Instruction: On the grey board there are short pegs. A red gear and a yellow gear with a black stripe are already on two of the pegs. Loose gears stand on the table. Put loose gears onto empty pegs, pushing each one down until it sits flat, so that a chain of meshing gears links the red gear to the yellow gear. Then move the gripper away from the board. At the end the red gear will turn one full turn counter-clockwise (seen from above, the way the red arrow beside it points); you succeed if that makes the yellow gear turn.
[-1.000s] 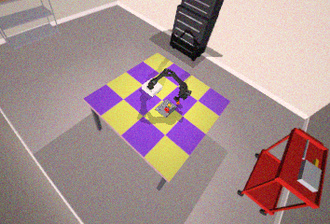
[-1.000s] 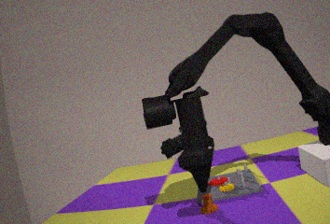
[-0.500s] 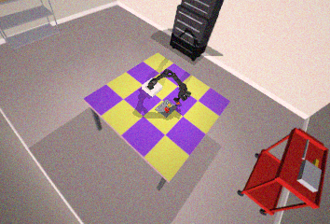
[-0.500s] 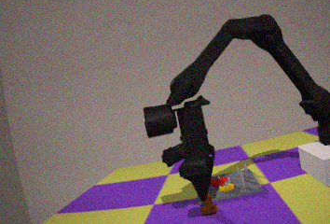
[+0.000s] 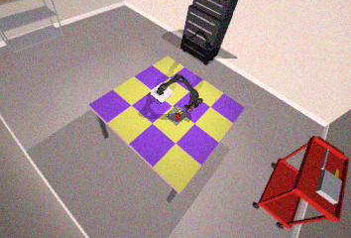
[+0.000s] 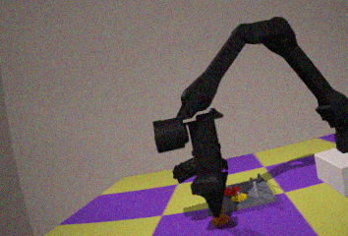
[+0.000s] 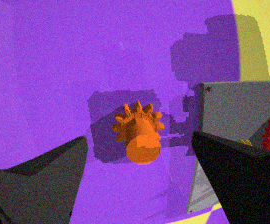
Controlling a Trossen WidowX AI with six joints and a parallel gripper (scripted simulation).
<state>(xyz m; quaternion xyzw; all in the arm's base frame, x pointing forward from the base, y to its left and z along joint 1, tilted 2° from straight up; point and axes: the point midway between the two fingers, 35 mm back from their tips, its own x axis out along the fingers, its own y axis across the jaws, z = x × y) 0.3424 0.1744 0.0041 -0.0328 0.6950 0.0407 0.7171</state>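
Now: gripper tip 3 cm past the yellow gear, 12 cm to the left of it and 1 cm above it. Round my gripper tip: orange gear 1 cm below; then red arrow 3 cm ahead, 20 cm to the right, 2 cm below; then red gear 18 cm to the right, 1 cm below.
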